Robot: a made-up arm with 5 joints. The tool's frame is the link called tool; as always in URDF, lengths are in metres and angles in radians.
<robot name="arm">
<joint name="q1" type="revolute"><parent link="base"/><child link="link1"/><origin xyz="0.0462 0 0.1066" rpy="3.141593 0 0"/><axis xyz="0 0 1"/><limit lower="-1.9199" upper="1.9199" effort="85" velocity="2.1"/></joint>
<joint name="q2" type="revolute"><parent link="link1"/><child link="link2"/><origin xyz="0.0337 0.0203 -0.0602" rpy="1.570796 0 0"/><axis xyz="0 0 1"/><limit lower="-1.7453" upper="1.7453" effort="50" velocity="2.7"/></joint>
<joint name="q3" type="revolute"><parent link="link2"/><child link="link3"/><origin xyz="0.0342 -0.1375 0"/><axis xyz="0 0 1"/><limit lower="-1.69" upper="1.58" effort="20" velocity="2.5"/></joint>
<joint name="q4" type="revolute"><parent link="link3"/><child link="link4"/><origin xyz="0.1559 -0.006 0"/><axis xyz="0 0 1"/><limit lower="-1.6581" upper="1.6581" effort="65" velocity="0.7"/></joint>
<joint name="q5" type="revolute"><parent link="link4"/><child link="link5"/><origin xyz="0.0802 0 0.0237" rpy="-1.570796 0 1.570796"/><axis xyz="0 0 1"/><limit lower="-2.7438" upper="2.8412" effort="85" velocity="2.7"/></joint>
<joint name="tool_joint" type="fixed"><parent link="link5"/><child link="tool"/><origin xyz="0 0 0" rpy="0 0 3.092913"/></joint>
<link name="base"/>
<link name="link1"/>
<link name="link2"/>
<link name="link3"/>
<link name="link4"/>
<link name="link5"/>
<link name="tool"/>
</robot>
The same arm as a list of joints. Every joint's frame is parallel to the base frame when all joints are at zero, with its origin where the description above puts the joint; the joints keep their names.
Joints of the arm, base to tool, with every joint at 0 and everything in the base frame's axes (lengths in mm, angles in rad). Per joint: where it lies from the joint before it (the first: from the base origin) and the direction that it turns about. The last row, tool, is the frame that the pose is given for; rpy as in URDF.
q1: xyz 46.2 0 106.6 axis 0 0 -1
q2: xyz 33.7 -20.3 60.2 axis 0 1 0
q3: xyz 34.2 0 137.5 axis 0 1 0
q4: xyz 155.9 0 6 axis 0 1 0
q5: xyz 80.2 23.7 0 axis -1 0 0
tool: xyz 0 0 0 rpy 1.5708 -1.5221 -1.5708
Joint limits (rad, base to tool): -1.9199..1.9199 -1.7453..1.7453 -1.69..1.58 -1.6581..1.6581 -2.7438..2.8412

